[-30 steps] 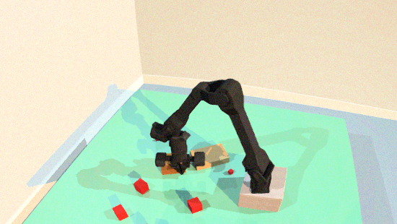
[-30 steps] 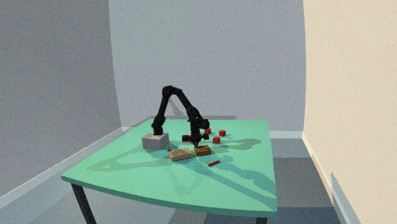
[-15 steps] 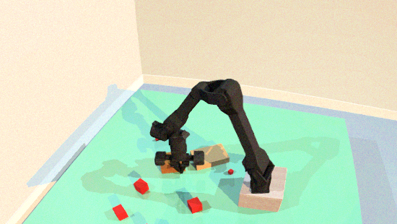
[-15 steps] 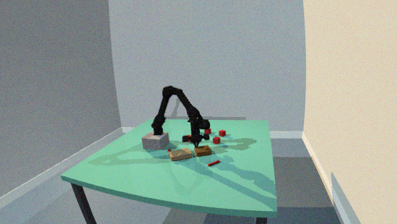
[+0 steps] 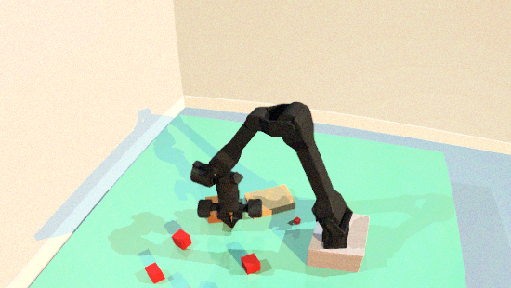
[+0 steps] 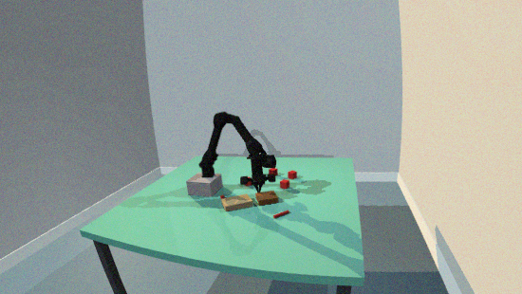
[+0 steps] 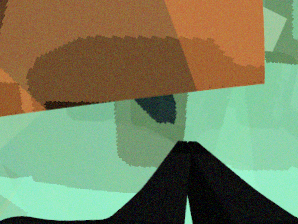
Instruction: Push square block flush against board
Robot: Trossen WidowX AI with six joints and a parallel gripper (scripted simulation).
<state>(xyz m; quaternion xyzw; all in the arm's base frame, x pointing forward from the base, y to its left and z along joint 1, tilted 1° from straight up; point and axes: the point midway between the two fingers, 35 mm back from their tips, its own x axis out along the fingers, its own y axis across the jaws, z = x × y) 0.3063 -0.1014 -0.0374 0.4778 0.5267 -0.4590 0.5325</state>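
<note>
The orange square block lies 7 cm to the right of my gripper tip, 5 cm ahead of it and 1 cm above it. Also, from my gripper tip: thin red stick (24 cm to the right, 12 cm ahead); red cube (20 cm behind, 4 cm to the right); pale tan board (12 cm to the right, 10 cm behind, 1 cm above).
</note>
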